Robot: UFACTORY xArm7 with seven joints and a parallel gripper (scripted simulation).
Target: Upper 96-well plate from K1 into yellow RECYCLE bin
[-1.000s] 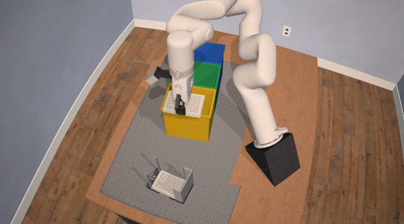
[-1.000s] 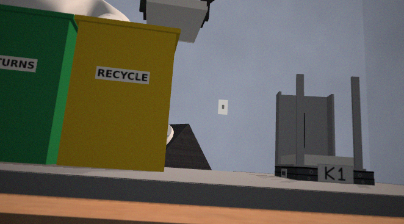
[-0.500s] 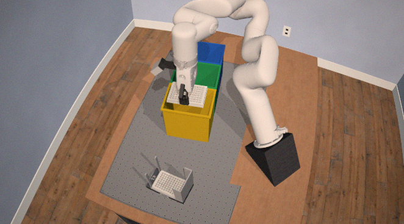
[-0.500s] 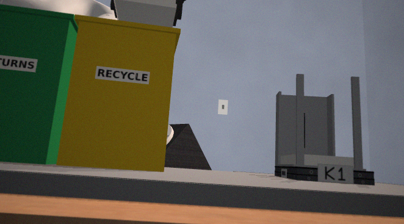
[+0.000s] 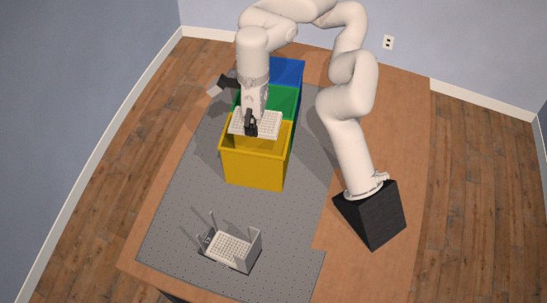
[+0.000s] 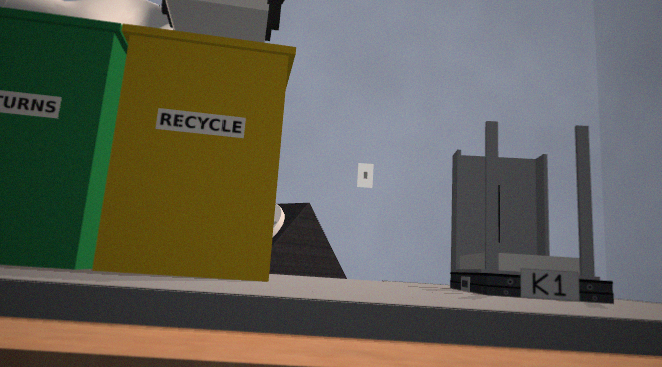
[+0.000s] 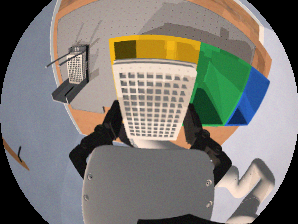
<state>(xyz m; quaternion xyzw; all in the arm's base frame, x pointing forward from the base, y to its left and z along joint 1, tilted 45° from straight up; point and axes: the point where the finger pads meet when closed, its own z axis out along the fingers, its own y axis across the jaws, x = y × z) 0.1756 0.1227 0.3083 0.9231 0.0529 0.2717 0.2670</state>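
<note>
The yellow bin is 15 cm below my hand. Also, from my hand: green bin: 1 cm behind, 13 cm to the right, 15 cm below; then blue bin: 1 cm behind, 26 cm to the right, 15 cm below; then K1 sign: 11 cm ahead, 27 cm to the left, 23 cm below.
</note>
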